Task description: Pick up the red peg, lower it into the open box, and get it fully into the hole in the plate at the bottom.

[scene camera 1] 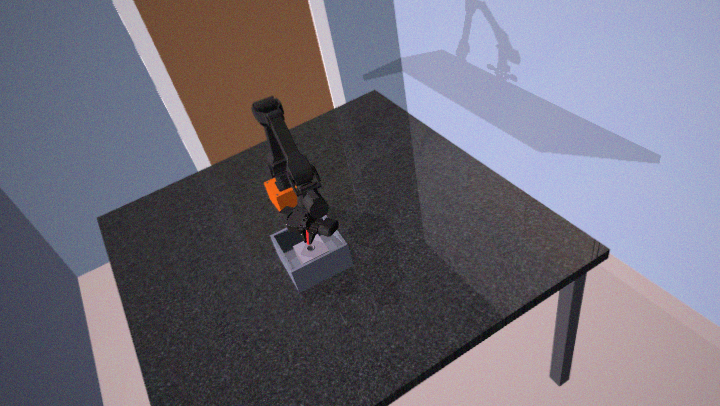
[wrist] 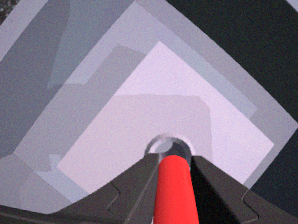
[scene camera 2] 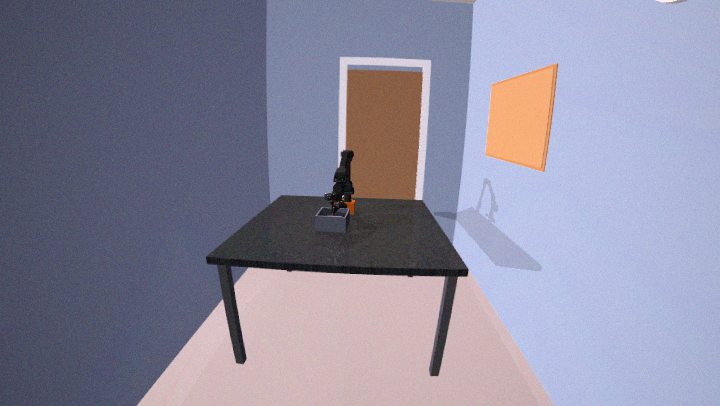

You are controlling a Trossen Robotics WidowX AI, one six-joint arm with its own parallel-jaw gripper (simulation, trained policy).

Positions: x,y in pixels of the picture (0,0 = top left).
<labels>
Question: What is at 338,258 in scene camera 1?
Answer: A grey box.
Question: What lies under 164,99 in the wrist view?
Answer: A pale plate.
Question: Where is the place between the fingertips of the gripper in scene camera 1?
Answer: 308,243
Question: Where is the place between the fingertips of the gripper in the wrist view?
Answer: At 174,164
</labels>
